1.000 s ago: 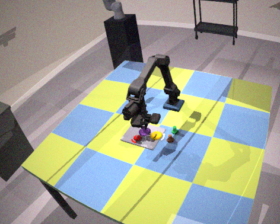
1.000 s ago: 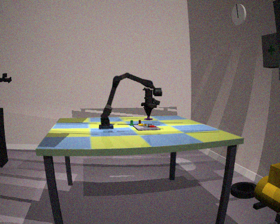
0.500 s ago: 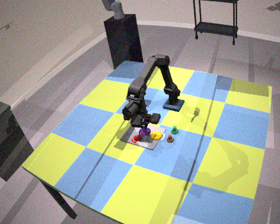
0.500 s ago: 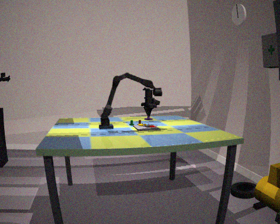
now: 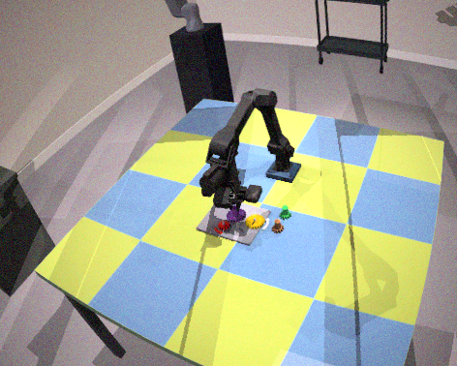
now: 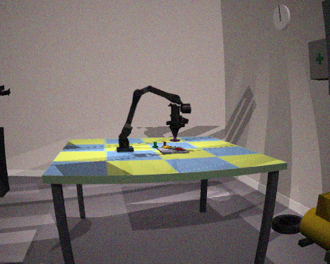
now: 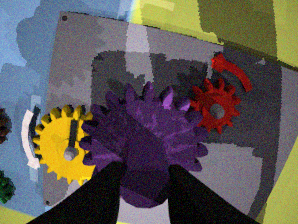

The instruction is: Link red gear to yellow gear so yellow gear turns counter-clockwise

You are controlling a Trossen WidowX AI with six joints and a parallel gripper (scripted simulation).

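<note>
Now: the yellow gear 4 cm behind my gripper tip, 5 cm to the left of it and 7 cm below it. From my gripper tip the other things lie so: green gear (11 cm behind, 13 cm to the left, 7 cm below); purple gear (1 cm below); white arrow (4 cm behind, 8 cm to the left, 8 cm below).
</note>
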